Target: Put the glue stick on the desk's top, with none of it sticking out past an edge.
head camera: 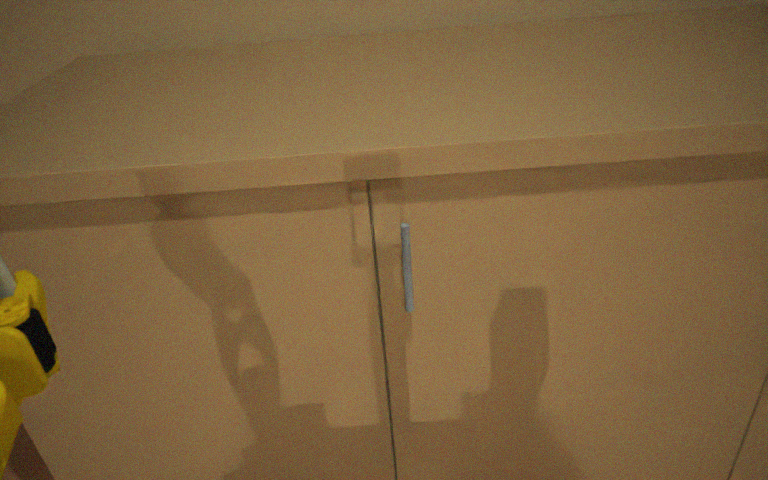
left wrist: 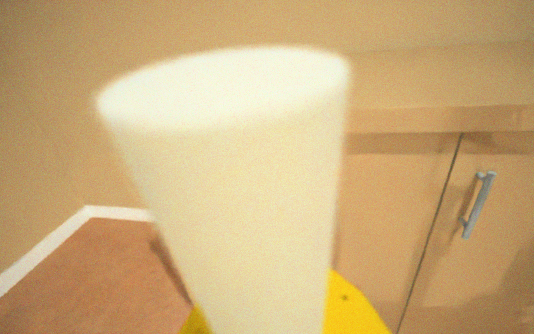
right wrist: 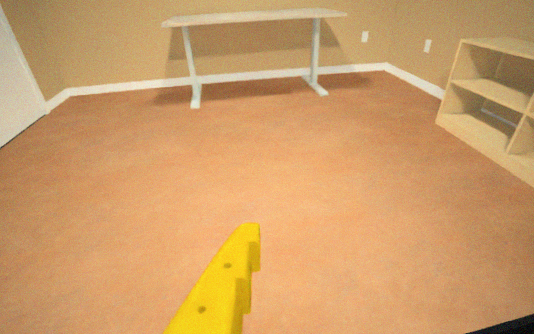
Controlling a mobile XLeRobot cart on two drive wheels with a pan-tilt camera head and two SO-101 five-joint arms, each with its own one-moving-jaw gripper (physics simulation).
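Frame: origin at the left arm's base, x ahead, y left, z up, level; millimetres.
Seen in the pictures: left hand, its tool point: [head camera: 7,279] [left wrist: 252,259]; right hand, its tool point: [right wrist: 259,240].
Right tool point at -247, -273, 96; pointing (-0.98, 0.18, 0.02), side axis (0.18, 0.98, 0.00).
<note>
Offsets run from my right tool point to a thing's middle, as dx, dy, dz. "spot": to the spot under its first point. Level surfaces: height alone.
The glue stick @[+588, +351, +117] [head camera: 5,280] [left wrist: 240,190] is a thick off-white cylinder. It fills the middle of the left wrist view, pointing up and away. My left gripper [head camera: 19,305] [left wrist: 265,315] is shut on it, with a yellow jaw on each side at the bottom of that view. In the head view the glue stick and gripper are partly cut off at the left edge. My right gripper [right wrist: 254,245] is fully open and empty, with one notched yellow jaw in view. The desk @[dz -159] [right wrist: 260,18], with a pale top and two light legs, stands far off by the wall in the right wrist view.
A wooden cabinet [head camera: 470,249] [left wrist: 385,200] with grey handles @[spot: +918, +86, -126] [head camera: 406,268] [left wrist: 479,205] stands in front of the head camera, under shadows of the robot. An open wooden shelf unit [right wrist: 505,47] stands at the right of the right wrist view, and a white door [right wrist: 17,80] at its left.
</note>
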